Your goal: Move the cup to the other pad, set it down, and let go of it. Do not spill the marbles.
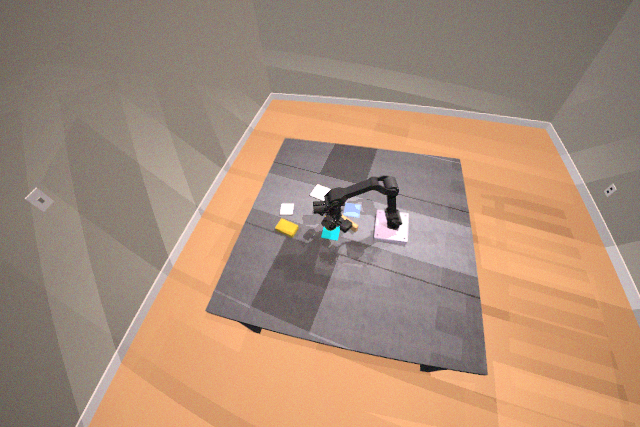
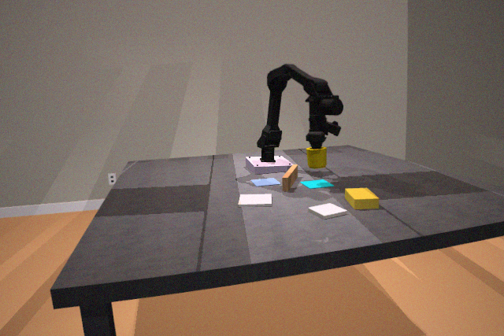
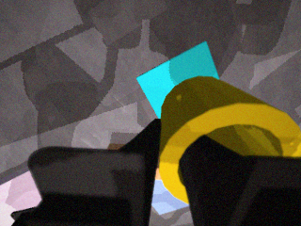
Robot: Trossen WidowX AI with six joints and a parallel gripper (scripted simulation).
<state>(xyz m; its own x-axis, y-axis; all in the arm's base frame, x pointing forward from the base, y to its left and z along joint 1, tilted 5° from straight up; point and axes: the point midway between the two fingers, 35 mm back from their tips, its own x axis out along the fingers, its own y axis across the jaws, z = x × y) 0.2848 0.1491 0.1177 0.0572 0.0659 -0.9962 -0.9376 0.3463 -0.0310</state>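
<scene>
Right now the cyan pad is 100 mm below my gripper tip, 30 mm ahead of it and 10 mm to the right of it. Also, from my gripper tip: yellow cup 20 mm ahead, 10 mm to the right; wooden bar 100 mm to the right, 80 mm below, 10 mm behind; pale blue pad 190 mm to the right, 100 mm below, 40 mm behind.
</scene>
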